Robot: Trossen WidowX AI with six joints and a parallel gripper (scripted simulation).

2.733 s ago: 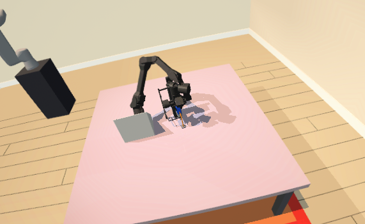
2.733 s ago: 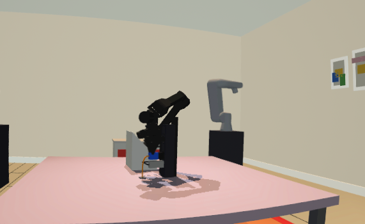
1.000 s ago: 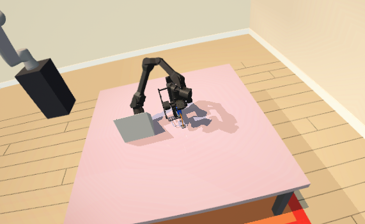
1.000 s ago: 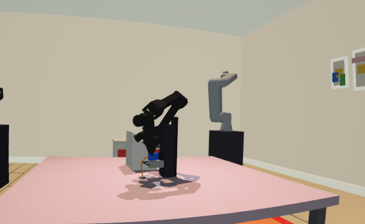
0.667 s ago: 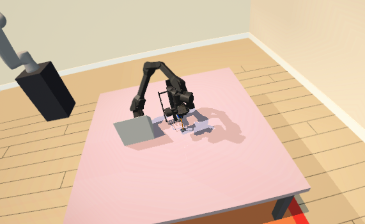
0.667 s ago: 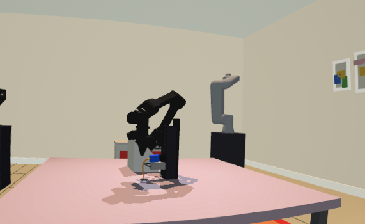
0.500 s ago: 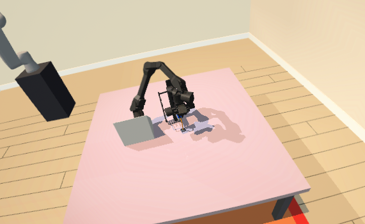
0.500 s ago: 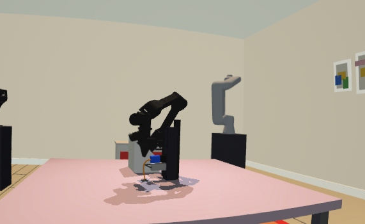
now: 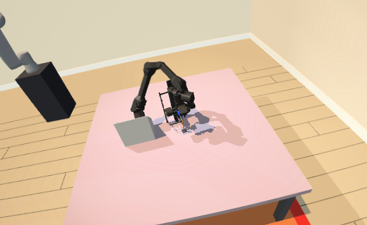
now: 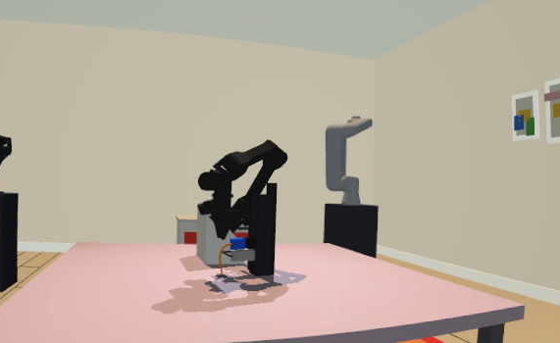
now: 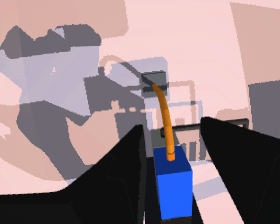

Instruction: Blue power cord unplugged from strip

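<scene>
My gripper tip is now 8 cm to the right of the blue plug, 2 cm past it and 1 cm above it.
</scene>
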